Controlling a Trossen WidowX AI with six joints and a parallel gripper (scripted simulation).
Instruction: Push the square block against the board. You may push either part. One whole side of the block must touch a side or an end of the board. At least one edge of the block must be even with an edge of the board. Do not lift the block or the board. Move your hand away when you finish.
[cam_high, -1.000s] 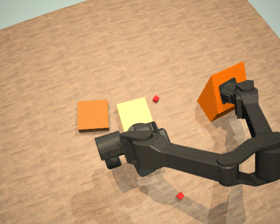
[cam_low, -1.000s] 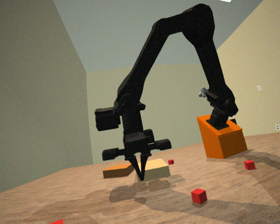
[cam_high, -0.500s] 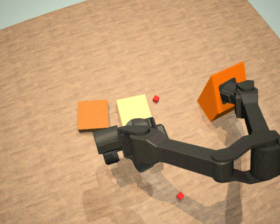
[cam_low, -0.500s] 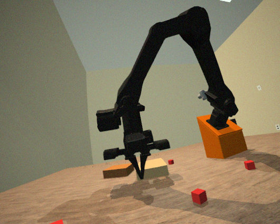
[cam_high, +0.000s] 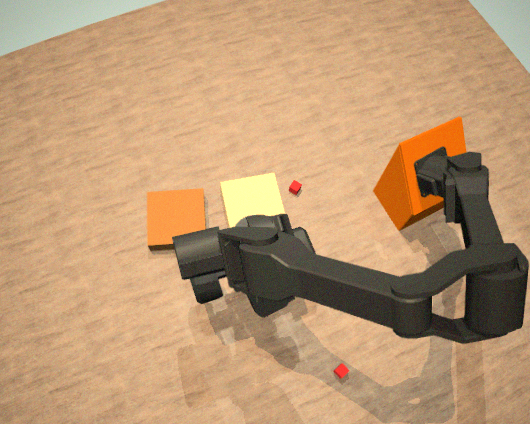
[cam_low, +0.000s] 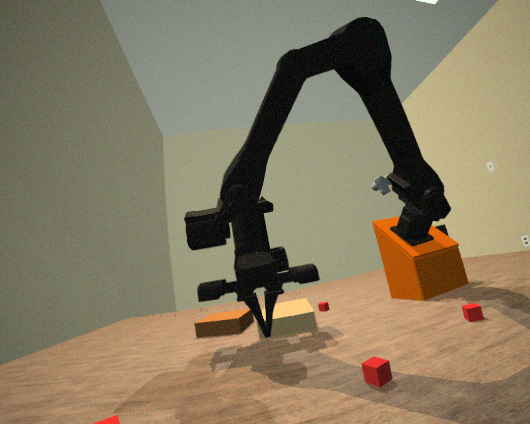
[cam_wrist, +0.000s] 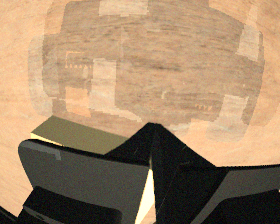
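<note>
The board is 6 cm behind my gripper tip, 8 cm to the right of it and 1 cm above it. Also, from my gripper tip: square block (6 cm ahead, 15 cm to the right, 1 cm above).
</note>
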